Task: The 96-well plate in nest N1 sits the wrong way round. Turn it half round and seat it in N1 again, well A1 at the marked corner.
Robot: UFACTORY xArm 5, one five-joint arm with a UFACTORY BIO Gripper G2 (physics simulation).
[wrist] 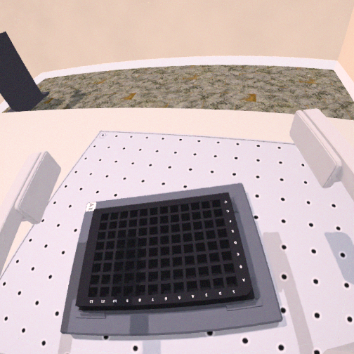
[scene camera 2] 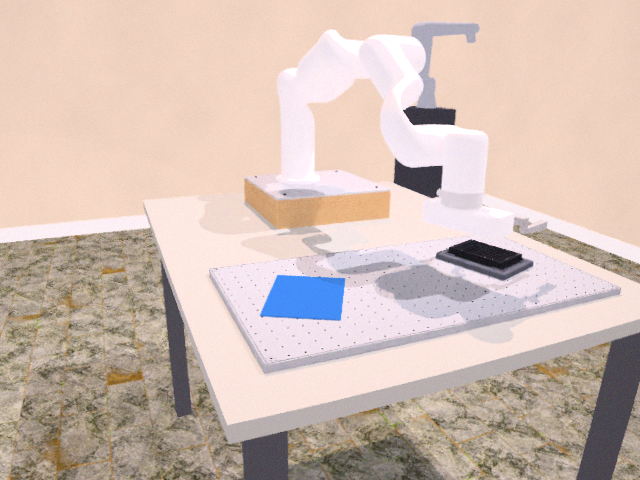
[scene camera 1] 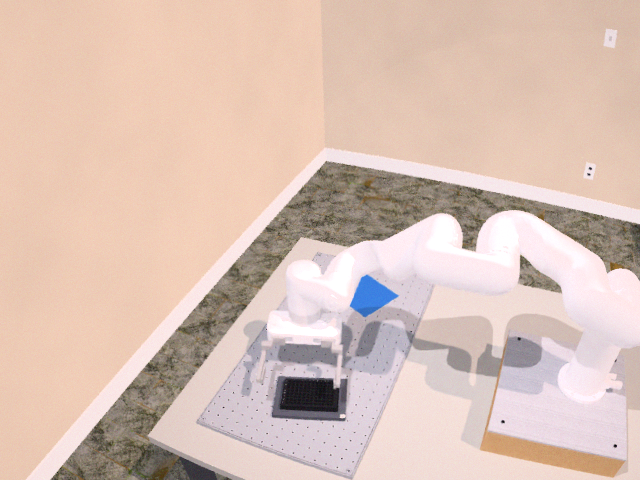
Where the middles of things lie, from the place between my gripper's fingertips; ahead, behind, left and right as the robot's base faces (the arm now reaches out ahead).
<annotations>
I see my gripper 10 mm past the black 96-well plate (scene camera 1: 298, 394), 40 mm to the left of it and 80 mm above it. From my hand the other things lie so: dark grey nest N1 (scene camera 1: 292, 414): 10 mm behind, 40 mm to the right, 90 mm below; blue square (scene camera 2: 303, 297): 10 mm behind, 450 mm to the right, 100 mm below.
</annotations>
